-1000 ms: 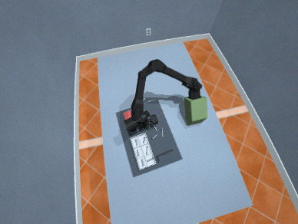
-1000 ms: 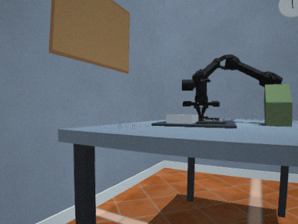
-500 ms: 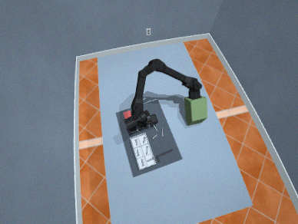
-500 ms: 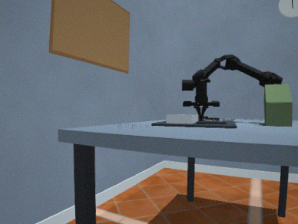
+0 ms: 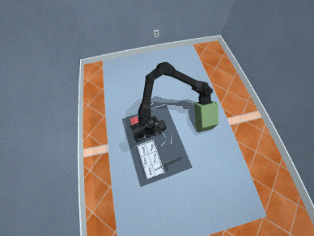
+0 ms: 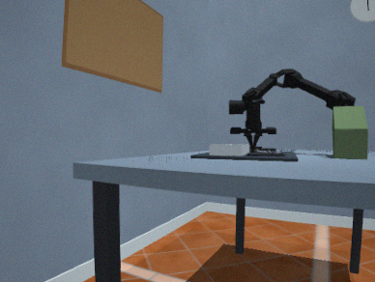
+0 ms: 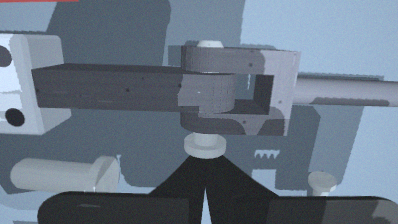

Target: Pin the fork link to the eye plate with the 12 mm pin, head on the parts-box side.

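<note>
My gripper is now 40 mm to the left of the eye plate, 30 mm above it and 20 mm short of it. Round my hand: thick headed pin (70 mm ahead, 30 mm below, 20 mm to the left); dark mat (60 mm to the left, 40 mm below); thin headed pin (70 mm behind, 40 mm to the left, 30 mm below).
</note>
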